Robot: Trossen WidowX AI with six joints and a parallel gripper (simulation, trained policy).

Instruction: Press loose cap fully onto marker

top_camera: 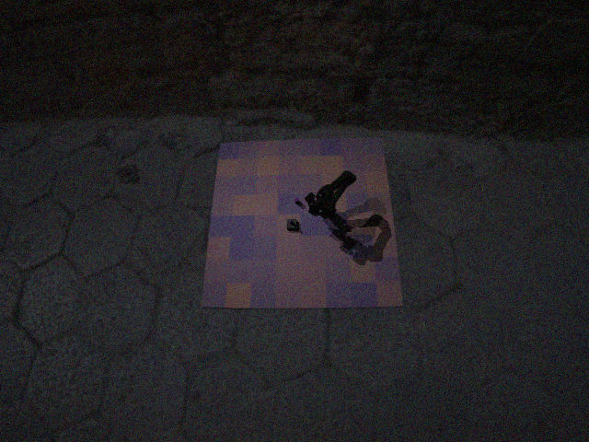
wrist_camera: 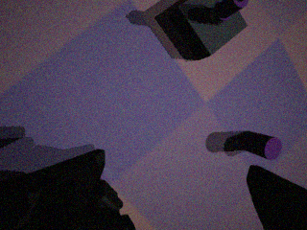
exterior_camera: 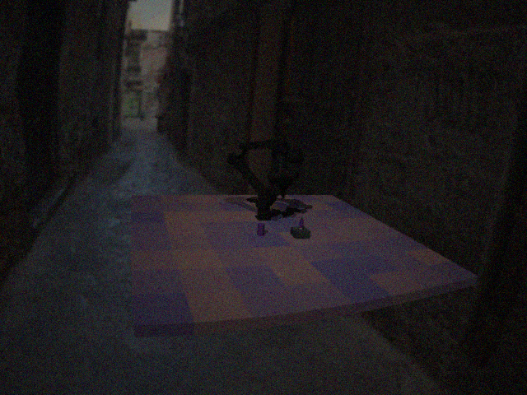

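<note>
Right now the purple cap is 110 mm ahead of my gripper tip, 120 mm to the right of it and 110 mm below it. The rest, counted from my gripper tip: holder block: 150 mm ahead, 50 mm to the left, 120 mm below.
</note>
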